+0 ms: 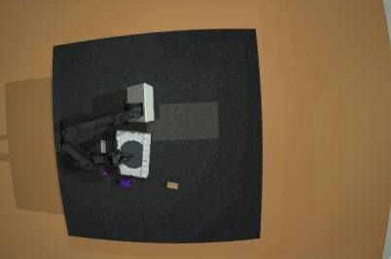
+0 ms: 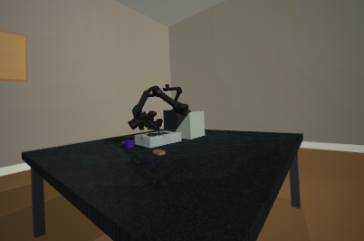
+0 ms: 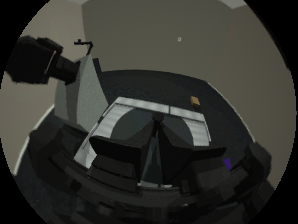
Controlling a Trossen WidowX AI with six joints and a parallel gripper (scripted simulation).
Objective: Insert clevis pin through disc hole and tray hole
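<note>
My gripper tip is now right at the steel clevis pin. From my gripper tip the other things lie so: rimmed steel tray 10 mm to the right, 40 mm below; purple cube 170 mm ahead, 90 mm to the right, 70 mm below; grey aluminium disc 30 mm below.
</note>
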